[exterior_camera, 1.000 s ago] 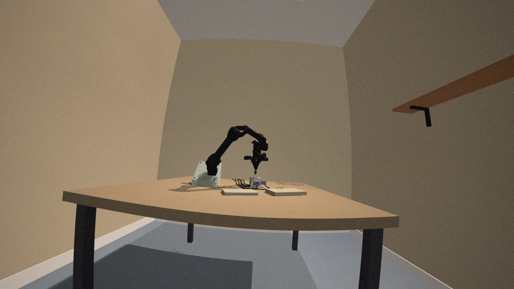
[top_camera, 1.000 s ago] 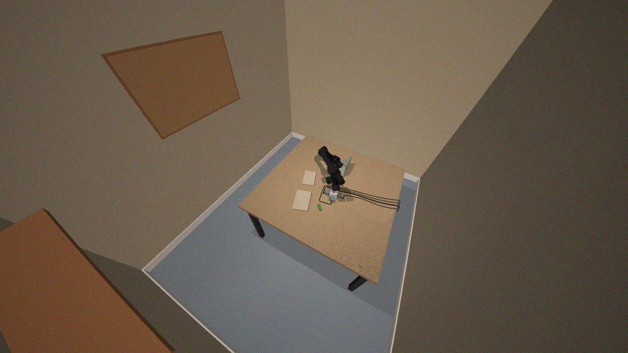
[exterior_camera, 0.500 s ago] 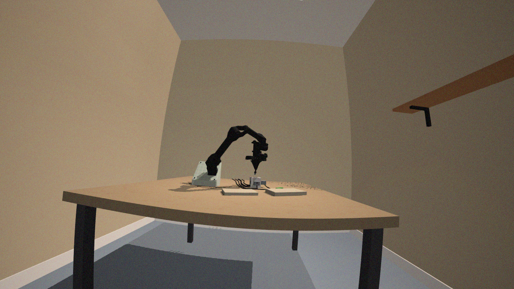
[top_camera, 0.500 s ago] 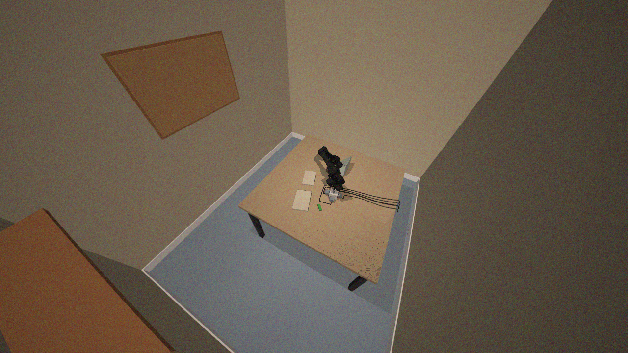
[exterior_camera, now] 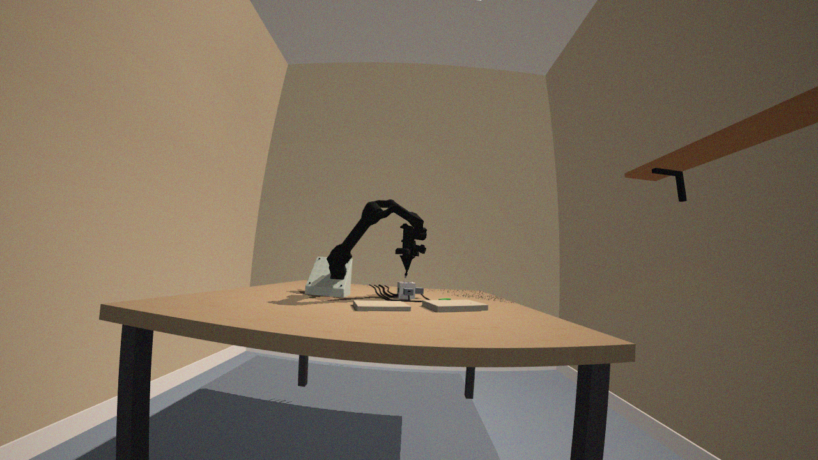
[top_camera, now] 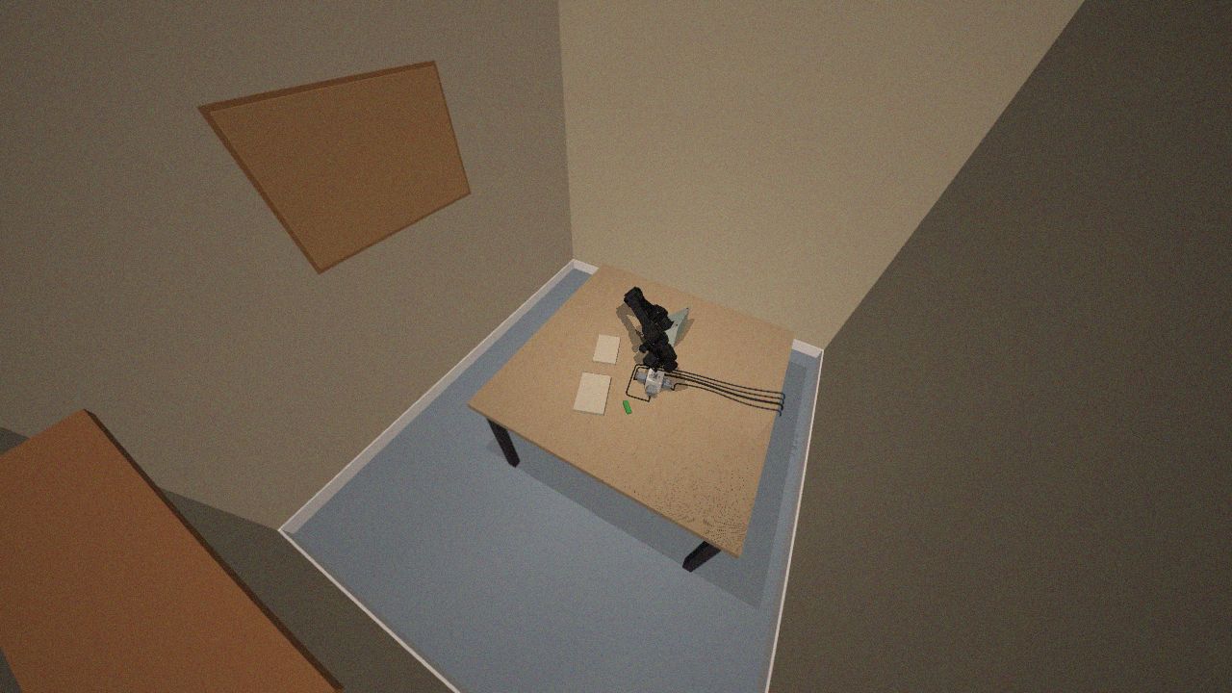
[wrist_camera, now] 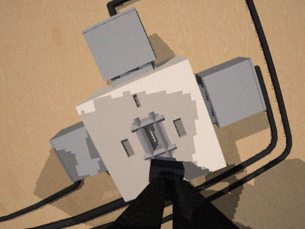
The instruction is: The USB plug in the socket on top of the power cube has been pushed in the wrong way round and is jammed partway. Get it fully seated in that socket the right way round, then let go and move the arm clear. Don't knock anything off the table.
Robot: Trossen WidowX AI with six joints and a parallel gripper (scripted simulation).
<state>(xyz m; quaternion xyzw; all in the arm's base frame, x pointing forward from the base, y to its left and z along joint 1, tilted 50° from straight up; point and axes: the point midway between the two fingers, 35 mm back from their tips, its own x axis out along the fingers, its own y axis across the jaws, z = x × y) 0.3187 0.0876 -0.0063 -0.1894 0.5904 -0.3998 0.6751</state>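
Now: gripper tip 2 cm above the black USB plug. The rest, counted from my gripper tip: green object: 18 cm ahead, 5 cm to the right, 13 cm below.
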